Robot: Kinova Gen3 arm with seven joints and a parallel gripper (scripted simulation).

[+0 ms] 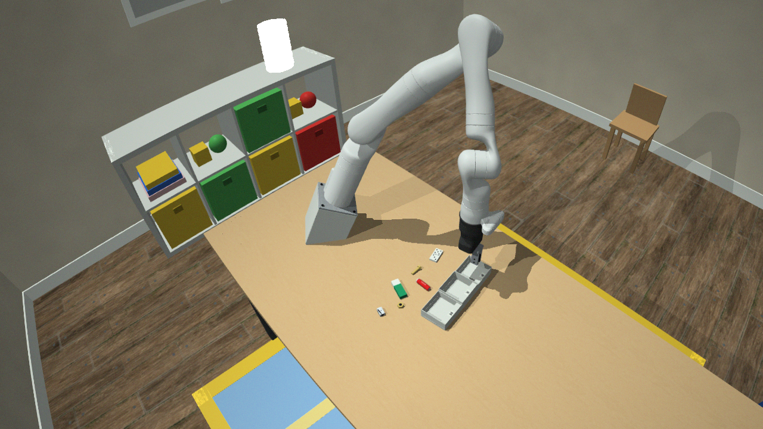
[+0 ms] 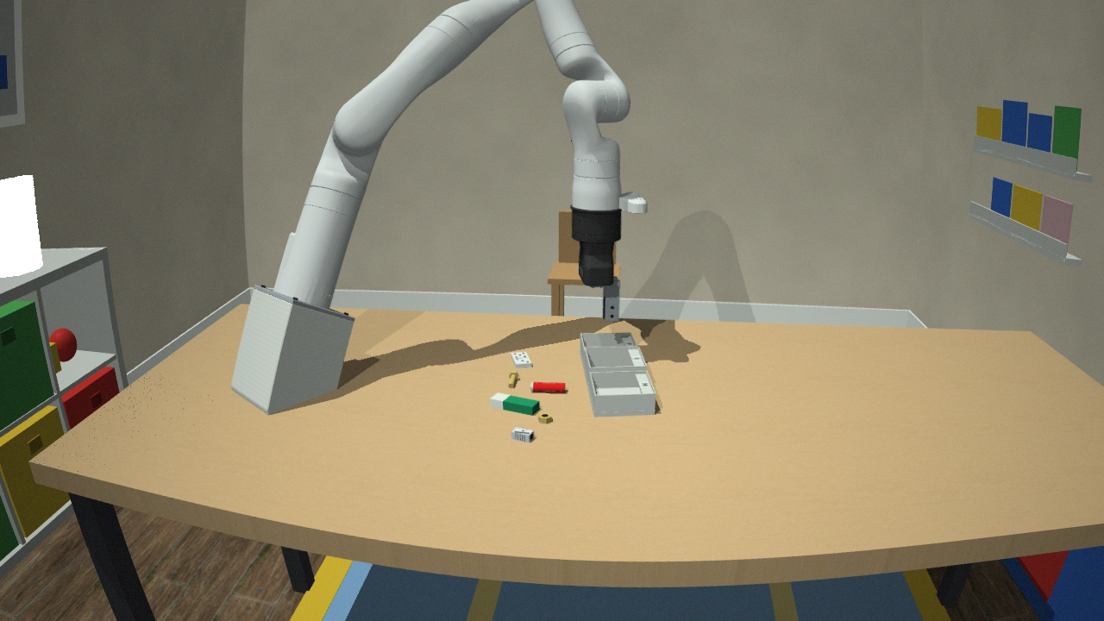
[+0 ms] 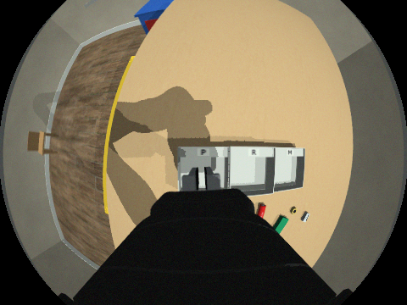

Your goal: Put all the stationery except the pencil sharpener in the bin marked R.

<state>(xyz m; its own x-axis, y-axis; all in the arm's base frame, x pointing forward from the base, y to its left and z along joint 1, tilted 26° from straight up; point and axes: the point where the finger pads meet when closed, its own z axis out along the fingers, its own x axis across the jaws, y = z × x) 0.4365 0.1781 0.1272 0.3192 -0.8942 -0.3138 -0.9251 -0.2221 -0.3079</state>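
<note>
My hand is 21 cm to the left of the green eraser, 10 cm past it and 8 cm above it. Also, from my hand: tray: 8 cm to the right, 7 cm below, 2 cm ahead; red cylinder: 15 cm to the right, 8 cm below, 7 cm behind; white domino: 13 cm behind, 8 cm below, 4 cm to the right.
</note>
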